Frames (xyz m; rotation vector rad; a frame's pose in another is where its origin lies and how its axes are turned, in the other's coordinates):
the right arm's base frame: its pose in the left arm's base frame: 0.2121 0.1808 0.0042 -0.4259 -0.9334 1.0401
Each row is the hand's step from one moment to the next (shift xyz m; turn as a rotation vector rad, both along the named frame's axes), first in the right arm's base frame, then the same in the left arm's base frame.
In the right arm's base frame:
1: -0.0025 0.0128 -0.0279 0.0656 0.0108 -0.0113
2: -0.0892 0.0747 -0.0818 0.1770 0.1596 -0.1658
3: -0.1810 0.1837 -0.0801 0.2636 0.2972 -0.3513
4: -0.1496 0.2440 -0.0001 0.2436 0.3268 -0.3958
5: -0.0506 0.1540 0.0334 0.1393 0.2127 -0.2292
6: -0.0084 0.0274 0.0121 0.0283 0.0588 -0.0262
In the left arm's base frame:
1: 0.0155 0.0071 -0.0257 0.0156 0.0637 0.0157
2: 0.0101 -0.0332 -0.1379 0.0823 0.2492 -0.1242
3: -0.0674 -0.0620 -0.2540 0.1758 0.4113 -0.2848
4: -0.1598 -0.0152 -0.2369 0.1926 0.4130 -0.3394
5: -0.1202 0.0248 -0.1110 0.0985 0.2487 -0.2136
6: -0.0263 0.0042 -0.0160 -0.0051 0.0556 -0.0428

